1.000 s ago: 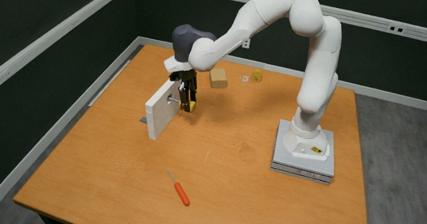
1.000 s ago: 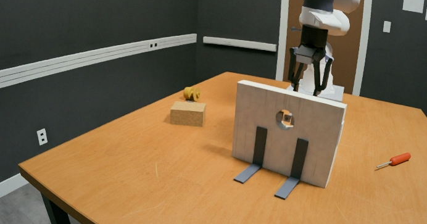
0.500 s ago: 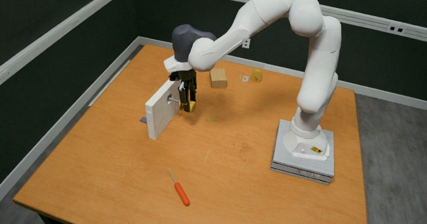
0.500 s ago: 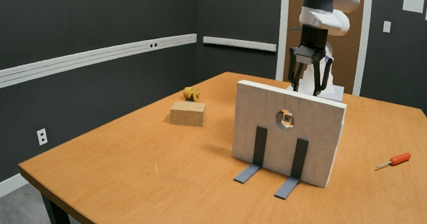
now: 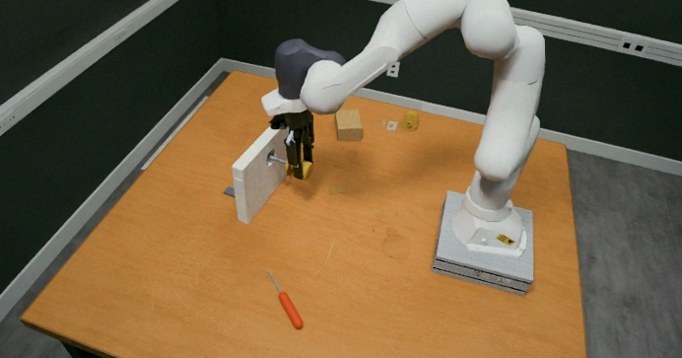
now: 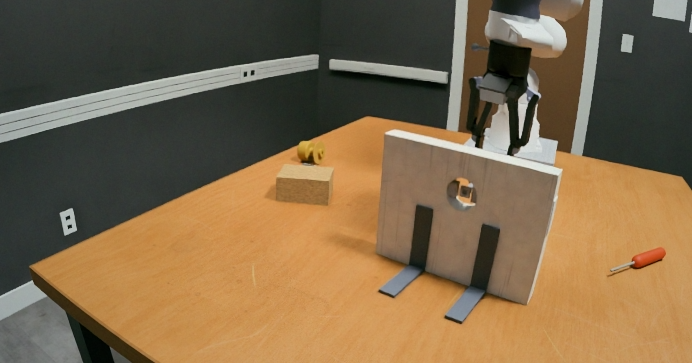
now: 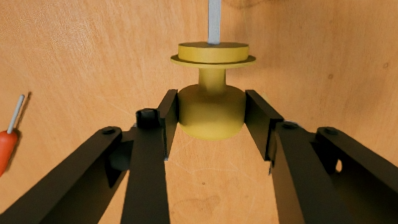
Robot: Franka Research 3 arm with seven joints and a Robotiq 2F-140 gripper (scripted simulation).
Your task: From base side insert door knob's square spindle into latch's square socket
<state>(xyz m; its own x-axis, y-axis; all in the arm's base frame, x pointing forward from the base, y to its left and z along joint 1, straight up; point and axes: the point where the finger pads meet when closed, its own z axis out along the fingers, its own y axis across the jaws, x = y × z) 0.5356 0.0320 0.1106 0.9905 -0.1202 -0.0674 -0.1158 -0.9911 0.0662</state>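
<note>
Now: the white wood panel 13 cm ahead of my hand, 2 cm to the right of it and 5 cm below it. Round my hand: cork block 2 cm behind, 42 cm to the right, 15 cm below; then orange-handled screwdriver 7 cm behind, 34 cm to the left, 17 cm below.
</note>
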